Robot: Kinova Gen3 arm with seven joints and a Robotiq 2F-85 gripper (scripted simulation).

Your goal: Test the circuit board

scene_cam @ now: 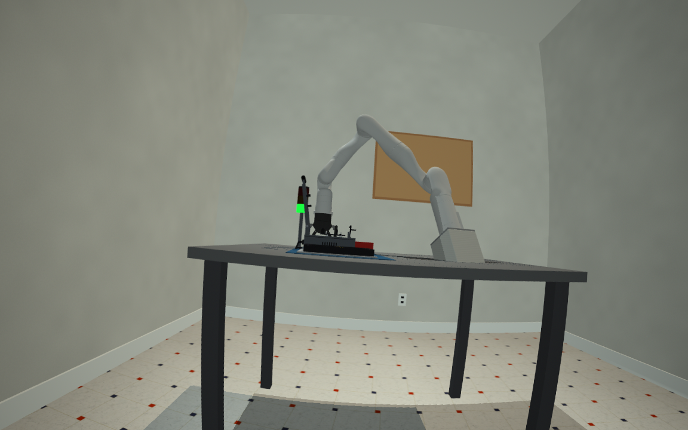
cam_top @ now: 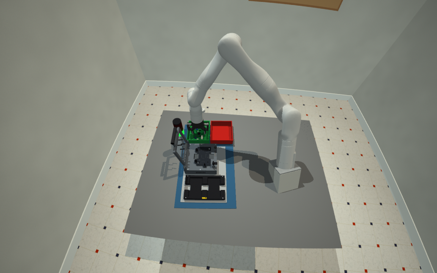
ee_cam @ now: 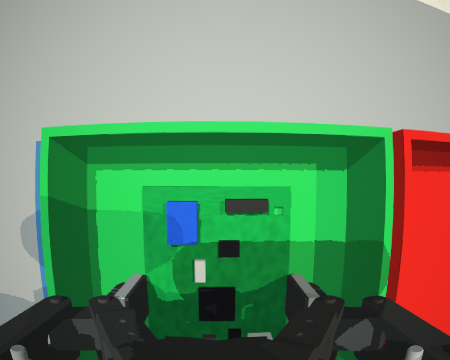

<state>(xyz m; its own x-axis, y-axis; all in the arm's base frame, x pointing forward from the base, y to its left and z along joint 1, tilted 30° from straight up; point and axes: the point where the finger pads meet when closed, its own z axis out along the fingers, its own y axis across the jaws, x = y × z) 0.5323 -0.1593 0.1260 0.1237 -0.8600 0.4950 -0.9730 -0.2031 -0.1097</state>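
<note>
Now: hand right at the green bin. The rest, counted from my hand: red bin 15 cm behind, 2 cm to the right; green circuit board 1 cm below; tester lid 21 cm to the left, 17 cm above, 5 cm ahead.
</note>
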